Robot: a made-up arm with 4 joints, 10 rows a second.
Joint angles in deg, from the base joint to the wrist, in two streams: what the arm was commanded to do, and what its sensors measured. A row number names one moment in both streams.
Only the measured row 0 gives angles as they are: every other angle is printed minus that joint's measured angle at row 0.
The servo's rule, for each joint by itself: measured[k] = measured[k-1] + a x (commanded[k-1-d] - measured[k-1]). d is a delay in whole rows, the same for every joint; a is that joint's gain. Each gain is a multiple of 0.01, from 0.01 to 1. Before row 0 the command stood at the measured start. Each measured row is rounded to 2 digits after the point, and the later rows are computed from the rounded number. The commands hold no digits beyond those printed.
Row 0, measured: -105.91, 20.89, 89.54, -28.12
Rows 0 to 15, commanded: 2.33, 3.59, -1.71, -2.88; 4.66, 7.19, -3.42, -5.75; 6.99, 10.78, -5.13, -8.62; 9.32, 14.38, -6.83, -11.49; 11.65, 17.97, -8.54, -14.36; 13.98, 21.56, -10.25, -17.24; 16.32, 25.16, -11.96, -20.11; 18.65, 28.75, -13.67, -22.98; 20.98, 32.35, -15.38, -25.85; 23.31, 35.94, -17.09, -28.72; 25.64, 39.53, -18.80, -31.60; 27.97, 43.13, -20.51, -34.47; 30.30, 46.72, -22.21, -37.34; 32.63, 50.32, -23.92, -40.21; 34.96, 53.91, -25.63, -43.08; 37.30, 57.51, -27.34, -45.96
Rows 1 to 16, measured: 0.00, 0.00, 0.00, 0.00; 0.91, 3.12, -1.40, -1.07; 2.37, 6.66, -3.06, -2.80; 4.17, 10.24, -4.76, -4.95; 6.18, 13.84, -6.46, -7.37; 8.31, 17.43, -8.17, -9.96; 10.52, 21.02, -9.88, -12.65; 12.78, 24.62, -11.59, -15.41; 15.07, 28.21, -13.30, -18.21; 17.37, 31.81, -15.01, -21.04; 19.69, 35.40, -16.72, -23.88; 22.01, 38.99, -18.43, -26.74; 24.33, 42.59, -20.14, -29.60; 26.66, 46.18, -21.84, -32.46; 28.99, 49.78, -23.55, -35.33; 31.32, 53.37, -25.26, -38.20
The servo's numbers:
d 1
a 0.39 0.87 0.82 0.37

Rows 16 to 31, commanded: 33.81, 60.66, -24.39, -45.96; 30.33, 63.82, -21.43, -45.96; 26.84, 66.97, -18.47, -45.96; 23.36, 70.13, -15.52, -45.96; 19.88, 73.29, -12.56, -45.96; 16.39, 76.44, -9.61, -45.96; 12.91, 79.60, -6.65, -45.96; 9.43, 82.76, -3.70, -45.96; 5.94, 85.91, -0.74, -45.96; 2.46, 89.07, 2.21, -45.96; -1.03, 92.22, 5.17, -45.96; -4.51, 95.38, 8.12, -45.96; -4.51, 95.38, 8.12, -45.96; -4.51, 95.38, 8.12, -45.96; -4.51, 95.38, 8.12, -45.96; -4.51, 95.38, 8.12, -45.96
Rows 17 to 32, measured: 33.65, 56.97, -26.97, -41.07; 33.71, 60.18, -24.85, -42.88; 32.39, 63.35, -22.05, -44.02; 30.23, 66.50, -19.11, -44.74; 27.55, 69.66, -16.17, -45.19; 24.56, 72.82, -13.21, -45.47; 21.37, 75.97, -10.26, -45.65; 18.07, 79.13, -7.30, -45.76; 14.70, 82.29, -4.35, -45.83; 11.28, 85.44, -1.39, -45.88; 7.84, 88.60, 1.56, -45.91; 4.38, 91.75, 4.52, -45.93; 0.91, 94.91, 7.47, -45.94; -1.20, 95.32, 8.00, -45.95; -2.49, 95.37, 8.10, -45.95; -3.28, 95.38, 8.12, -45.95
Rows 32 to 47, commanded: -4.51, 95.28, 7.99, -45.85; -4.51, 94.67, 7.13, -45.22; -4.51, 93.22, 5.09, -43.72; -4.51, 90.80, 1.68, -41.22; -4.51, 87.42, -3.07, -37.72; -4.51, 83.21, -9.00, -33.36; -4.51, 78.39, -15.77, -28.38; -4.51, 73.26, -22.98, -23.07; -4.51, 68.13, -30.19, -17.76; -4.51, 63.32, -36.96, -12.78; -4.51, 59.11, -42.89, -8.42; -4.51, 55.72, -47.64, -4.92; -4.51, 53.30, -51.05, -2.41; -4.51, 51.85, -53.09, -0.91; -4.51, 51.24, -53.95, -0.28; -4.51, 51.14, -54.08, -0.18
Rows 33 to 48, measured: -3.76, 95.38, 8.12, -45.95; -4.05, 95.29, 8.01, -45.91; -4.23, 94.75, 7.29, -45.65; -4.34, 93.42, 5.49, -44.94; -4.41, 91.14, 2.37, -43.56; -4.45, 87.90, -2.09, -41.40; -4.47, 83.82, -7.76, -38.43; -4.49, 79.10, -14.33, -34.71; -4.50, 74.02, -21.42, -30.40; -4.50, 68.90, -28.61, -25.72; -4.50, 64.05, -35.46, -20.93; -4.50, 59.75, -41.55, -16.30; -4.50, 56.24, -46.54, -12.09; -4.50, 53.68, -50.24, -8.51; -4.50, 52.09, -52.58, -5.70; -4.50, 51.35, -53.70, -3.69
